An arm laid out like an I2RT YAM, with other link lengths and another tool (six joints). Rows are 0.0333 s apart.
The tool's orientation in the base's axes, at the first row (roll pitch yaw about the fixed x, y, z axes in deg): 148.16, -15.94, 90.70
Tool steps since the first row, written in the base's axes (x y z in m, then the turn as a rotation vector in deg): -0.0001, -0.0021, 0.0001, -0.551, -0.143, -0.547; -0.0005, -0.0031, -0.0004, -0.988, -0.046, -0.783; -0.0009, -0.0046, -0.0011, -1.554, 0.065, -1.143; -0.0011, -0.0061, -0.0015, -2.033, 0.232, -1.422; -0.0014, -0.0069, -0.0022, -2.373, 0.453, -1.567; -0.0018, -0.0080, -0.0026, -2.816, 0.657, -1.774; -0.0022, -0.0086, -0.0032, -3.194, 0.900, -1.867; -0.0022, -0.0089, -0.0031, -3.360, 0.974, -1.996; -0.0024, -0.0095, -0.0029, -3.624, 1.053, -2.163
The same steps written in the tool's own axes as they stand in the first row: -0.0020, 0.0002, -0.0006, -0.281, -0.727, 0.123; -0.0031, -0.0002, -0.0007, -0.248, -1.232, 0.110; -0.0047, -0.0007, -0.0007, -0.233, -1.911, 0.134; -0.0063, -0.0009, -0.0008, -0.144, -2.483, 0.151; -0.0072, -0.0014, -0.0006, 0.033, -2.876, 0.144; -0.0084, -0.0018, -0.0007, 0.178, -3.385, 0.129; -0.0091, -0.0023, -0.0006, 0.390, -3.787, 0.065; -0.0094, -0.0022, -0.0008, 0.428, -4.004, 0.101; -0.0099, -0.0022, -0.0012, 0.461, -4.324, 0.118
